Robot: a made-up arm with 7 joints. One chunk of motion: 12 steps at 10 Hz.
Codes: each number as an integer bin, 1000 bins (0 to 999) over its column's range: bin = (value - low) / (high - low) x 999, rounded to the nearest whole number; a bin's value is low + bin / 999 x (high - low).
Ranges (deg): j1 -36..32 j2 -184..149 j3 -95..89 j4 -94..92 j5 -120..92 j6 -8..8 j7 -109..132
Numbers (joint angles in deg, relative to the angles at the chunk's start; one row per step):
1: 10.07 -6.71 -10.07 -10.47 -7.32 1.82 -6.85
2: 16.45 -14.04 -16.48 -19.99 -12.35 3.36 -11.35
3: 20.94 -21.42 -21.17 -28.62 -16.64 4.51 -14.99
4: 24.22 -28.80 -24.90 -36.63 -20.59 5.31 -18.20
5: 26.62 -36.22 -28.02 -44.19 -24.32 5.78 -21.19
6: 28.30 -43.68 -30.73 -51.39 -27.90 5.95 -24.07
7: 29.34 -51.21 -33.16 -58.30 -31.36 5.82 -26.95
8: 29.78 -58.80 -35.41 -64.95 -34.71 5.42 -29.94
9: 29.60 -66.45 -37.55 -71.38 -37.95 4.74 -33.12
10: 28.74 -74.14 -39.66 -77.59 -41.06 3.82 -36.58
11: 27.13 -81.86 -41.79 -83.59 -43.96 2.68 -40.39
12: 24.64 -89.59 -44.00 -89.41 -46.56 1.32 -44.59
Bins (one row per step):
1: 677 532 461 449 531 613 423
2: 771 510 426 398 507 709 405
3: 837 488 401 351 487 781 390
4: 885 466 381 308 468 831 376
5: 920 443 364 268 451 860 364
6: 945 421 349 229 434 871 352
7: 960 398 336 192 418 863 340
8: 966 376 324 156 402 838 328
9: 964 353 312 121 387 795 315
10: 951 330 300 88 372 738 300
11: 927 306 289 56 358 667 284
12: 891 283 277 25 346 582 267

